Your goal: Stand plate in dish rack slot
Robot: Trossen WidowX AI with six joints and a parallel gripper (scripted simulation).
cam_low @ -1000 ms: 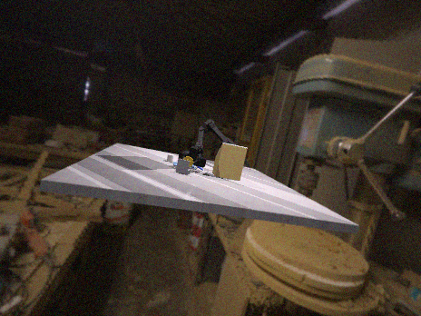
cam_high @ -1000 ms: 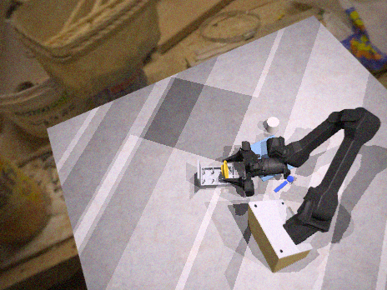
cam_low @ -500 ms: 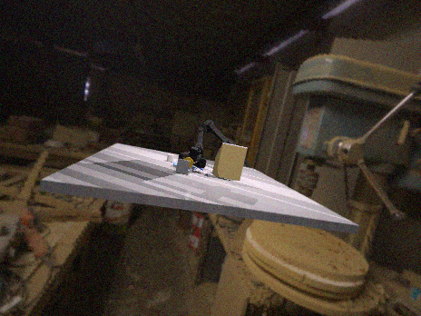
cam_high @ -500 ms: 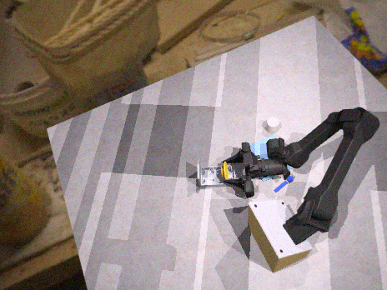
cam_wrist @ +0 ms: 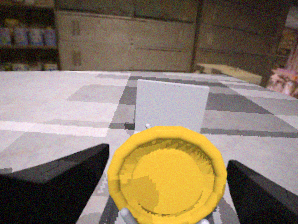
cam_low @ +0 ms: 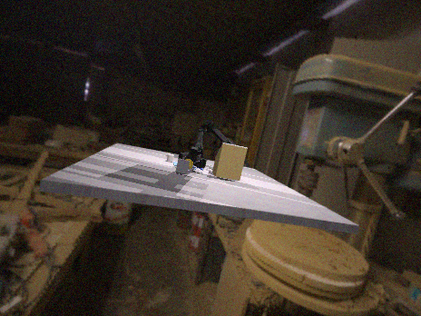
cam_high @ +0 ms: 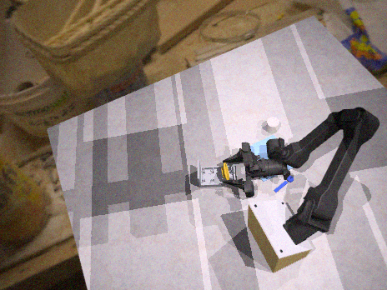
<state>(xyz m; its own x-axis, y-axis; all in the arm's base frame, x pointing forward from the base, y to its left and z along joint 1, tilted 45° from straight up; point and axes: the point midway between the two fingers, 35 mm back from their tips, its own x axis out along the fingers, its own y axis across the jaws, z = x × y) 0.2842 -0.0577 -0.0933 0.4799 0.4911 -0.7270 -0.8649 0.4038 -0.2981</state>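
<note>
The yellow plate lies 10 mm to the right of my gripper tip and 10 mm below it. The rest, counted from my gripper tip: light blue mat (180 mm to the right, 50 mm below, 20 mm behind); blue spoon (170 mm to the right, 130 mm behind, 50 mm below); dish rack (30 mm below, 20 mm to the left, 10 mm ahead).
</note>
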